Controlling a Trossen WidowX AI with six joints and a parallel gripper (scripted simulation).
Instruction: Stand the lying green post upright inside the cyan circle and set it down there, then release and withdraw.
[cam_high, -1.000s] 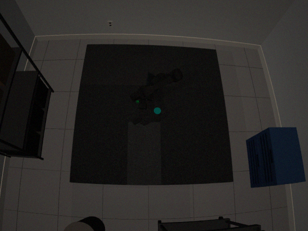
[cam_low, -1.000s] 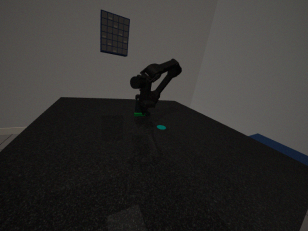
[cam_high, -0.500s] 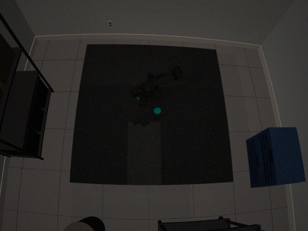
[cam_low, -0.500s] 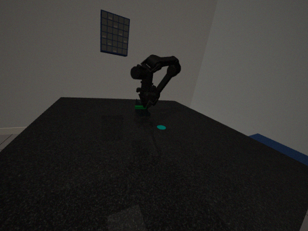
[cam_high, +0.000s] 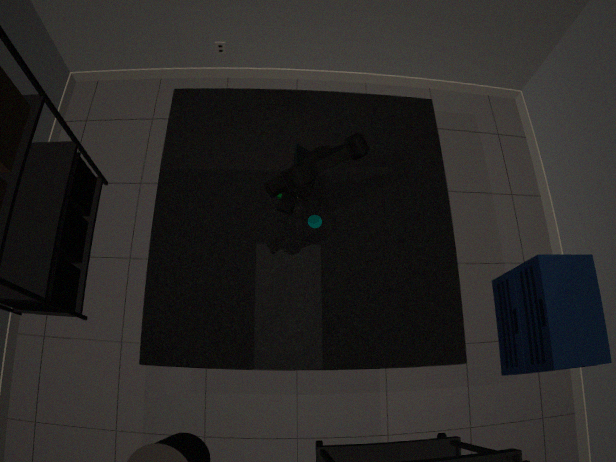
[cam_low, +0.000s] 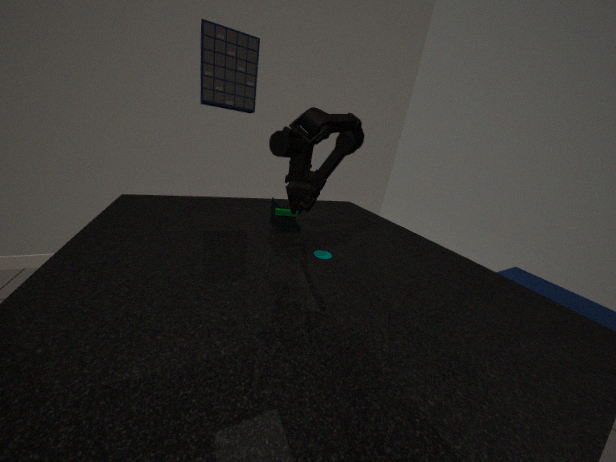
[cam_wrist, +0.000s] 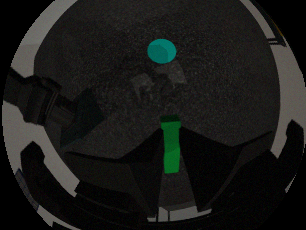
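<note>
Right now my gripper tip is 40 mm short of the cyan circle, 100 mm to the right of it and 130 mm above it. From my gripper tip the other things lie so: green post (10 mm behind, 20 mm to the right).
</note>
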